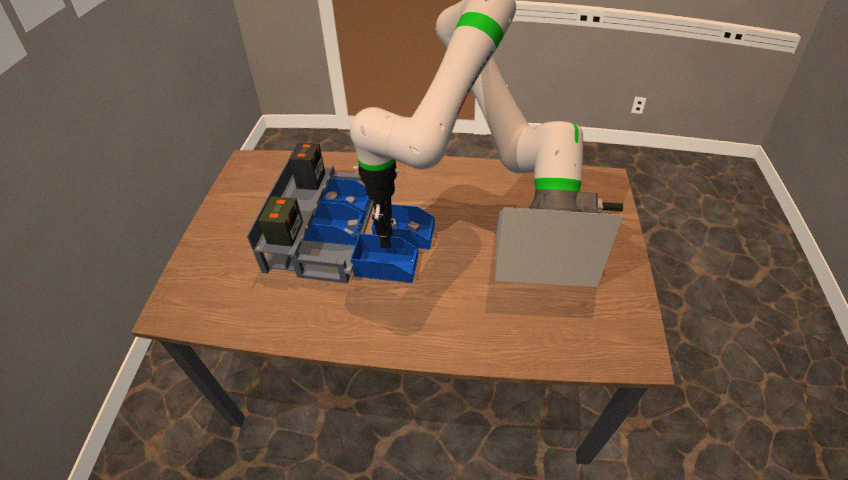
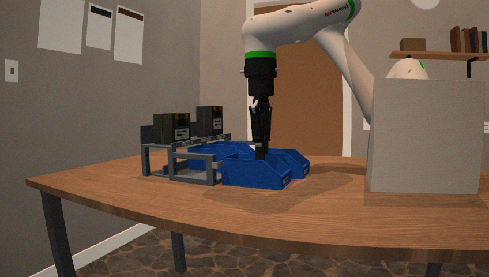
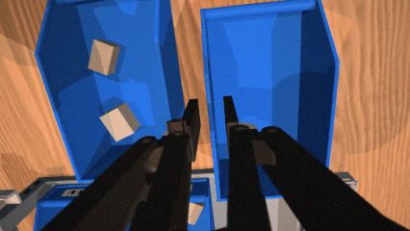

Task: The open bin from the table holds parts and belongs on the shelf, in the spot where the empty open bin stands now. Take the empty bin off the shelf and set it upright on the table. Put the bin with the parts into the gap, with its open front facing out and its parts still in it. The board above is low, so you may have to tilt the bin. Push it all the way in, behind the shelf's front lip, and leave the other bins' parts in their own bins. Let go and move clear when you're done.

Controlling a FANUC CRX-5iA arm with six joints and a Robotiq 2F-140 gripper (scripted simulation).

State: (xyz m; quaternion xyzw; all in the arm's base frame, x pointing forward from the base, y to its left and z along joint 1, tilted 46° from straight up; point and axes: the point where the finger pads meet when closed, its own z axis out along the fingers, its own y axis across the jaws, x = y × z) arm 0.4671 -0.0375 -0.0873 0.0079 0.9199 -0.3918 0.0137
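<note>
Now: the tan part 60 mm behind my hand, 110 mm to the right of it and 70 mm below it. Round my hand: black box (280 mm ahead, 190 mm to the right, 80 mm above); then grey shelf (210 mm ahead, 70 mm to the right, 10 mm below).
</note>
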